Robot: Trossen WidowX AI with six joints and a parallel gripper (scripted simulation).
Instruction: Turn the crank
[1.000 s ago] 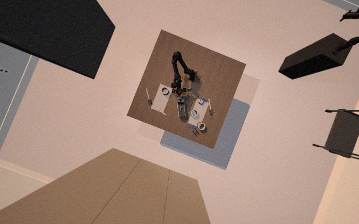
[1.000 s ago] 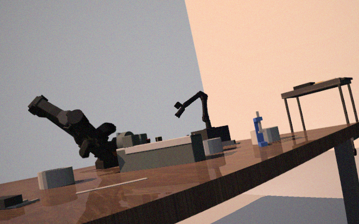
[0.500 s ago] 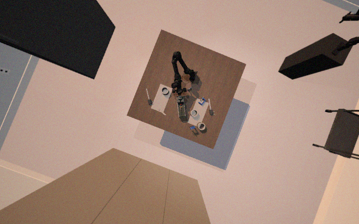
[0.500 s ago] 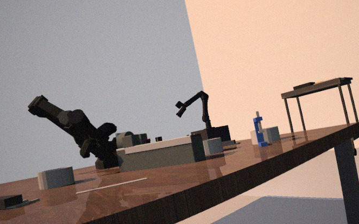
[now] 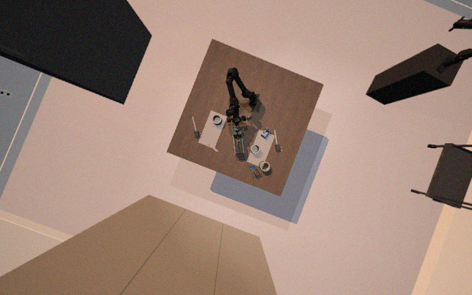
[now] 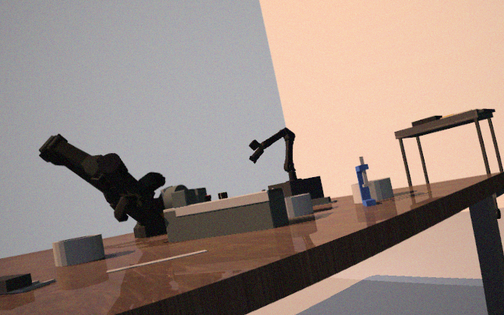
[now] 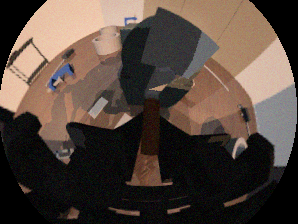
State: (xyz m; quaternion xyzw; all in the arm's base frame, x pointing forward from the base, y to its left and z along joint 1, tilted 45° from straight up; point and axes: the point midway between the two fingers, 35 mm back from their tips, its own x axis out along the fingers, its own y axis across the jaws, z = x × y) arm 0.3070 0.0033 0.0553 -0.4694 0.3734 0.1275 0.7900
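The red pointer lies 11 cm ahead of my gripper tip, 7 cm to the left of it and 5 cm above it. The rest, counted from my gripper tip: crank handle 3 cm above, 1 cm to the right, 1 cm behind; thin white rod 32 cm ahead, 12 cm to the right, 3 cm below.
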